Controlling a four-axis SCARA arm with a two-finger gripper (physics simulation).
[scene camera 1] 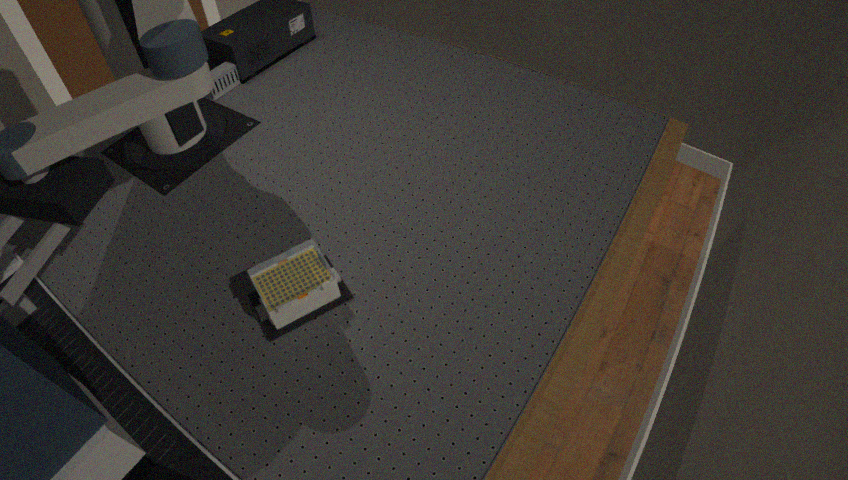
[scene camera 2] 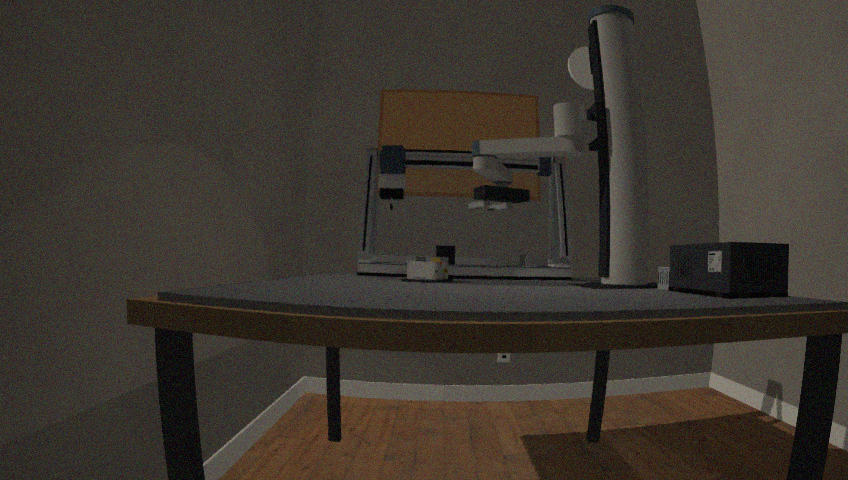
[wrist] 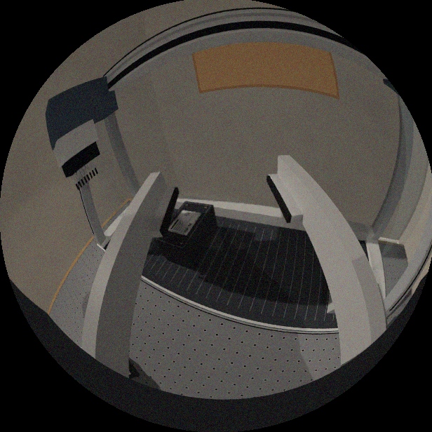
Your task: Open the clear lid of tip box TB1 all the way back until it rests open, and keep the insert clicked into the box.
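Places are measured from the arm's base along level axes (x ahead, y left, z up), in centimetres.
Where they show: gripper, fingertip midpoint: (scene camera 2: 480, 207); arm's base at its link origin: (scene camera 1: 180, 141).
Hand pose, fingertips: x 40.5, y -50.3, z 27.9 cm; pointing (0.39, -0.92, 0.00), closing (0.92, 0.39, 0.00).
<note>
Each offset is from my fingertips to the top centre of the thing. "spot": to the spot under its first point.
Tip box TB1 @[dy +33.3, dx +18.3, dz -18.9 cm] (scene camera 1: 306, 306) (scene camera 2: 423, 270) is a small white box on a dark base plate on the perforated table top. Its yellow insert @[dy +33.3, dx +18.3, dz -19.2 cm] (scene camera 1: 291, 278) sits level in the box, with a small orange tab at the front edge. The clear lid is hard to make out; a pale strip runs along the insert's far edge, and I cannot tell the lid's angle. My gripper (scene camera 2: 487, 206) (wrist: 220, 172) is shut on nothing, its fingers at their narrow stand with a gap between the pads. It hangs high above the table, away from the box. The box does not show in the wrist view.
A black case (scene camera 1: 267, 38) (scene camera 2: 728, 270) and a small white slotted block @[spot: dy +71.2, dx -44.9, dz -23.4 cm] (scene camera 1: 226, 80) (scene camera 2: 663, 277) stand near the arm's column (scene camera 2: 624, 148). A gantry frame (scene camera 2: 370, 208) stands behind, over a dark ribbed deck (wrist: 250, 260) that bears a small black box (wrist: 192, 225).
</note>
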